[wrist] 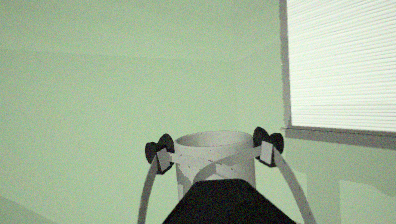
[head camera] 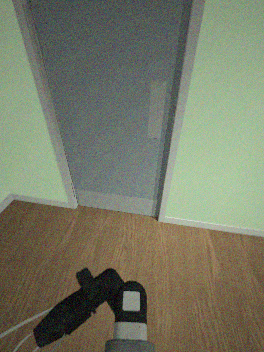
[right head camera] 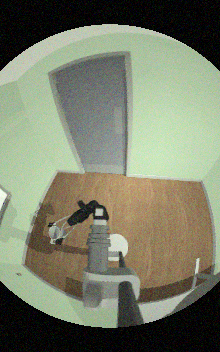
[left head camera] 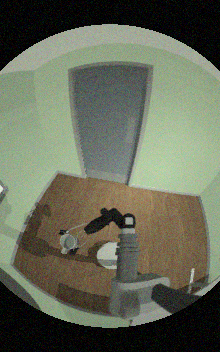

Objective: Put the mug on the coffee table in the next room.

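A white mug is upright between the two fingertips, above the wooden floor. My gripper is shut on the mug, with one dark fingertip pad at each side of it near the rim. The wrist is bent, and the gripper points to the left and toward the robot's side. In the head camera view, the gripper body shows at the lower left, and the fingertips and mug are cut off by the frame. The coffee table does not show in these views.
A grey door stands in a pale frame in the green wall ahead and looks closed. A pale wall meets it on both sides. A window with a blind is at the right in the wrist view.
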